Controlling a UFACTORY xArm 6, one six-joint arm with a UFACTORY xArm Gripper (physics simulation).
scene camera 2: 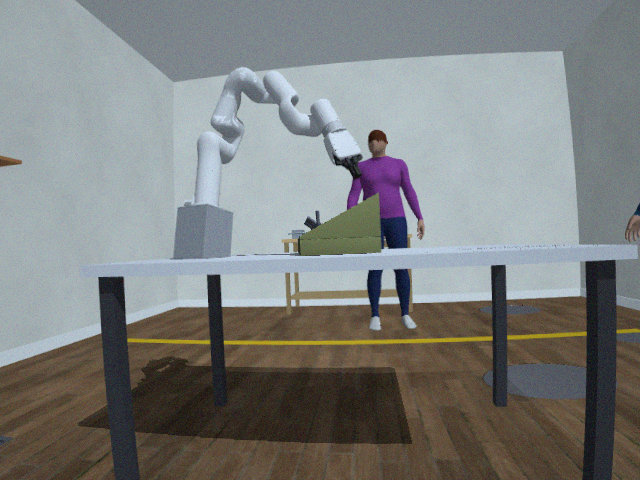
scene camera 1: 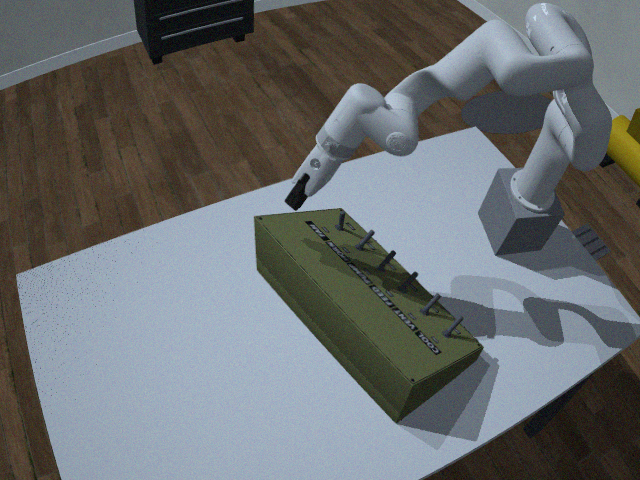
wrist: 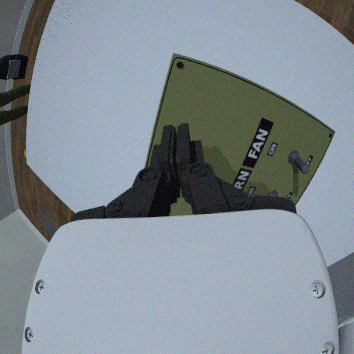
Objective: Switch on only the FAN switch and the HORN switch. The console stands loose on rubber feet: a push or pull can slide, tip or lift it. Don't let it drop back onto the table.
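Frame: origin at the arm's base, x back, y left, z down, level; metres.
Seen in the pictures: gripper, fingertip midpoint: (scene camera 2: 358, 177) (scene camera 1: 291, 204) (wrist: 178, 142); arm's base at its link origin: (scene camera 2: 205, 209) (scene camera 1: 532, 191) (wrist: 353, 322).
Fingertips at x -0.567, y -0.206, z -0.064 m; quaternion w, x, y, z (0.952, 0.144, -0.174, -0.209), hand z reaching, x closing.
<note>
Offsets run from my fingertips to a thing's top centre. "spot": to the spot under its first point.
The olive console (scene camera 1: 361, 310) (scene camera 2: 346, 227) (wrist: 215, 95) rests flat on the table. The FAN lever {dx +0.138, dy -0.007, dz +0.105 m} (scene camera 1: 341, 220) (scene camera 2: 317, 217) (wrist: 299, 162) stands more upright than the others, tilted to the ON side. The HORN lever {dx +0.156, dy +0.064, dz +0.117 m} (scene camera 1: 366, 239) leans to the OFF side, like the other levers further along; in the wrist view the HORN lever {spot: dx +0.137, dy +0.059, dz +0.147 m} (wrist: 273, 194) is mostly hidden by the gripper. The FAN label {dx +0.069, dy -0.003, dz +0.117 m} (wrist: 258, 143) is readable and the HORN label is partly covered. My gripper (scene camera 1: 295, 206) (scene camera 2: 356, 176) (wrist: 178, 142) is shut and empty, above the console's tall edge at the FAN end, touching nothing.
The white table (scene camera 1: 155, 335) (scene camera 2: 465, 254) carries the grey base block (scene camera 1: 519, 211) (scene camera 2: 202, 231) of the arm. The PUMP, FEED, VENT and COOL levers stand in a row beyond HORN. A person in purple (scene camera 2: 385, 180) stands behind the table. A dark cabinet (scene camera 1: 193, 25) is far back.
</note>
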